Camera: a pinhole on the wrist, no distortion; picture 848 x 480 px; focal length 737.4 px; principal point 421.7 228.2 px. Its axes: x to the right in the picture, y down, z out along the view. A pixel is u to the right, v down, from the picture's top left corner.
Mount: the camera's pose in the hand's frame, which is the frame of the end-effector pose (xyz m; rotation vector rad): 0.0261 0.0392 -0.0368 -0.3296 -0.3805 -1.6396
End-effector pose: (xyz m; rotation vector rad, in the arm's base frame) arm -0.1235 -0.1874 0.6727 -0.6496 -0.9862 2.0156
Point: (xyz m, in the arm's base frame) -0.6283 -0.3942 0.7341
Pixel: 461 348
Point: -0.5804 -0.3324 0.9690
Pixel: 811 392
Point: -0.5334 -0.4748 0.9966
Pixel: 807 189
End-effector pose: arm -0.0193 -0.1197 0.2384 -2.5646 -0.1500 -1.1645
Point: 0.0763 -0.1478 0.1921
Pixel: 636 279
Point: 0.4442 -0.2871 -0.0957
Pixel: 355 274
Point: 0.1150 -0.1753 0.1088
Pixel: 491 128
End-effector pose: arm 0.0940 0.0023 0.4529 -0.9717 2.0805 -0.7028
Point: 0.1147 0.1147 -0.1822
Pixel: 89 350
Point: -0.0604 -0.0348 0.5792
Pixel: behind the camera
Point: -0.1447 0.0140 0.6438
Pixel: behind the camera
